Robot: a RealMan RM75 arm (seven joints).
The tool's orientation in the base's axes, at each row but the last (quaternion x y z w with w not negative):
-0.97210 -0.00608 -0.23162 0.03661
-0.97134 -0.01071 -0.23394 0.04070
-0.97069 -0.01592 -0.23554 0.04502
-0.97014 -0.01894 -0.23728 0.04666
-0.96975 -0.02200 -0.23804 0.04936
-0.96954 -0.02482 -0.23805 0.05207
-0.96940 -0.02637 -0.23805 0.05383
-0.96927 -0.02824 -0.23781 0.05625
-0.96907 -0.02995 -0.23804 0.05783
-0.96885 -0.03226 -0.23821 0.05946
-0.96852 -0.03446 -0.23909 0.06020
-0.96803 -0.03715 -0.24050 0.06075
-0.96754 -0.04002 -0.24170 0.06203
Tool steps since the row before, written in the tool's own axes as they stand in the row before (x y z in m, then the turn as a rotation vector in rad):
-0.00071 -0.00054 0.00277 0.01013 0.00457 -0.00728
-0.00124 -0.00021 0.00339 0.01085 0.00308 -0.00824
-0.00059 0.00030 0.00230 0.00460 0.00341 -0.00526
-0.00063 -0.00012 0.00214 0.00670 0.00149 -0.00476
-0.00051 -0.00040 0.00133 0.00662 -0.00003 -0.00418
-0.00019 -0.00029 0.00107 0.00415 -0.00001 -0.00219
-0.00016 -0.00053 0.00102 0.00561 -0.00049 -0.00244
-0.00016 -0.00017 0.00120 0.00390 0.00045 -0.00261
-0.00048 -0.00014 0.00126 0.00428 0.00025 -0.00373
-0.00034 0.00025 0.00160 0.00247 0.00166 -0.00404
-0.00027 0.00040 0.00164 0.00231 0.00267 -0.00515
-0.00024 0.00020 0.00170 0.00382 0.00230 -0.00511
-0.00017 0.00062 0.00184 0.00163 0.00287 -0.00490
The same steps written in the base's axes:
0.00060 0.00075 -0.00275 0.00590 -0.00515 0.01073
0.00043 0.00049 -0.00356 0.00604 -0.00374 0.01202
0.00054 -0.00009 -0.00233 0.00187 -0.00385 0.00649
0.00042 0.00032 -0.00217 0.00385 -0.00186 0.00718
0.00013 0.00053 -0.00138 0.00394 -0.00029 0.00676
0.00030 0.00040 -0.00101 0.00267 -0.00014 0.00386
0.00029 0.00064 -0.00092 0.00381 0.00034 0.00480
0.00039 0.00031 -0.00111 0.00229 -0.00066 0.00407
0.00014 0.00028 -0.00132 0.00210 -0.00059 0.00525
0.00045 -0.00005 -0.00159 0.00049 -0.00209 0.00454
0.00055 -0.00019 -0.00161 -0.00007 -0.00324 0.00534
0.00059 0.00002 -0.00162 0.00124 -0.00281 0.00605
0.00077 -0.00036 -0.00175 -0.00052 -0.00344 0.00477

